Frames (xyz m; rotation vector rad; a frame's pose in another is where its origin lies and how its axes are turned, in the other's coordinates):
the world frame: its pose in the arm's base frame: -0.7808 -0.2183 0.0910 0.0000 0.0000 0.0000
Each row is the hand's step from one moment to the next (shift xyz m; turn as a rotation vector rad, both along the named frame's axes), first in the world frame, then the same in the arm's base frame.
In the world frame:
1: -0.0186 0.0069 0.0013 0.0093 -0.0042 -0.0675
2: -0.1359 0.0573 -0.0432 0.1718 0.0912 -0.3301
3: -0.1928 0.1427 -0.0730 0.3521 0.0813 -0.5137
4: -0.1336 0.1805 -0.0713 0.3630 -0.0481 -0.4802
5: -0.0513 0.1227 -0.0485 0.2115 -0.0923 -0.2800
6: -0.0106 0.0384 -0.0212 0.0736 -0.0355 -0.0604
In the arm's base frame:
1: -0.0186 0.0069 0.0013 0.0093 -0.0042 -0.0675
2: -0.1359 0.0573 -0.0432 0.1718 0.0912 -0.3301
3: -0.1928 0.1427 -0.0730 0.3521 0.0813 -0.5137
4: -0.1336 0.1805 -0.0713 0.3630 -0.0481 -0.4802
5: -0.0513 0.1227 -0.0485 0.2115 -0.0923 -0.2800
6: -0.0106 0.0384 -0.0212 0.0736 -0.0355 -0.0604

